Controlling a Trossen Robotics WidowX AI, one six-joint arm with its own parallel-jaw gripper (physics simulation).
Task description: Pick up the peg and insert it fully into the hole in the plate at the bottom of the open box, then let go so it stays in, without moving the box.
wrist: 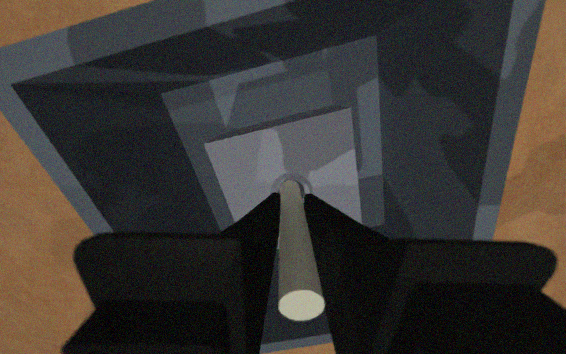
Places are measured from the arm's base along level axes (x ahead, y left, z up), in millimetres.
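Pixels of known places: gripper, fingertip midpoint: (291,200).
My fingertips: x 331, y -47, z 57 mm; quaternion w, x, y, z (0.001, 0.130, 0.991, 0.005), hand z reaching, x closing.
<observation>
Ahead of a thing's pixels: the offset from my fingertips to its top centre. "spot": to the spot under its first point. Level surfaces: height alone.
A long pale grey-green peg @(dx +1, dy +4, dz +56 mm) (298,250) stands lengthwise between the black fingers, its light round near end low in the view and its far end at the hole. My gripper (291,200) is shut on the peg, over the open box. The grey plate @(dx +0, dy +5, dz -18 mm) (320,127) lies at the bottom of the box. The ringed hole @(spot: dx -11, dy +0, dz -19 mm) (306,183) in the plate shows around the peg's far end; the peg covers most of it. How deep the far end sits cannot be told. The blue-grey open box @(spot: dx +71, dy -84, dz +19 mm) (37,55) surrounds the plate; the fingers hide its near part.
The box's walls rise around the plate, with a rim along the left, the top and the right (505,125). An orange-brown table top @(dz -79 mm) (30,200) shows outside the box on both sides.
</observation>
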